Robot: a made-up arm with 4 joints.
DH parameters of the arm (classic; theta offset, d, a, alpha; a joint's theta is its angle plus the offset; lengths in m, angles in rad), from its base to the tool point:
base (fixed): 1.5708 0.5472 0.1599 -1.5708
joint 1: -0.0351 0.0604 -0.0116 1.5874
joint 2: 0 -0.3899 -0.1 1.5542
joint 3: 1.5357 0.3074 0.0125 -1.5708
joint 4: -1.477 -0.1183 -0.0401 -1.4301
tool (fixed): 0.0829 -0.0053 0 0
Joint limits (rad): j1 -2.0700..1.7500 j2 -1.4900..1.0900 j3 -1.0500..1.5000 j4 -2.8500..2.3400
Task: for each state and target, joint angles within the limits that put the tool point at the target. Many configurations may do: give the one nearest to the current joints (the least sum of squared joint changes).
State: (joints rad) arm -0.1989 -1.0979 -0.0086 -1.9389
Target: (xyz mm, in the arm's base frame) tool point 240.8 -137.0 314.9
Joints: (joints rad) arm 0.5985 -0.4307 -0.0710 -2.3230
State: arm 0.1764 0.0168 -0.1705 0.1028
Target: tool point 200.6 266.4 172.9
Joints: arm -0.1828 0.0583 0.0490 0.0982
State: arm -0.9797 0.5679 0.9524 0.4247
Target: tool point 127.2 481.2 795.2
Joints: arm -1.6947 0.7579 0.4632 0.6810
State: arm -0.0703 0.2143 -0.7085 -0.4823
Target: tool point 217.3 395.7 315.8
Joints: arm -0.6967 0.0688 0.1510 -1.2293
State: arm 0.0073 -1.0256 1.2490 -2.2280
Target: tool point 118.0 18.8 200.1
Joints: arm -0.3831 -0.7151 0.9966 -1.8457
